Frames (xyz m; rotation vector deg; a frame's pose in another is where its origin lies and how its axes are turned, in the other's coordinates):
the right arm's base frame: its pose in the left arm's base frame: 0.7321 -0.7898 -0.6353 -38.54 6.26 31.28
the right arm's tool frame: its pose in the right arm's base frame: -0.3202 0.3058 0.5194 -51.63 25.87 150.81
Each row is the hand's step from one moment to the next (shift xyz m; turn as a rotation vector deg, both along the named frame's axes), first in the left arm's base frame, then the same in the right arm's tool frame.
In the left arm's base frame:
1: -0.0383 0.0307 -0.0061 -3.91 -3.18 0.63
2: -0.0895 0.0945 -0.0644 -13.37 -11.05 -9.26
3: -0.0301 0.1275 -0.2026 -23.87 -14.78 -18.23
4: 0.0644 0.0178 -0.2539 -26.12 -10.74 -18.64
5: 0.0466 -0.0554 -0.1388 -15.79 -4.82 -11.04
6: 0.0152 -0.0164 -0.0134 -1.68 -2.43 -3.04
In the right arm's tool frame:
1: 0.0107 -0.0285 0.0390 4.35 2.09 1.57
2: 0.0317 -0.1192 0.0767 19.61 -1.40 -0.52
3: 0.0267 -0.2389 -0.0200 32.74 -6.97 0.61
4: 0.0475 -0.1974 -0.1665 32.05 -10.11 3.95
5: 0.0569 -0.0649 -0.1306 18.28 -7.01 3.31
6: 0.0047 0.0020 -0.0256 3.84 -0.94 -1.52

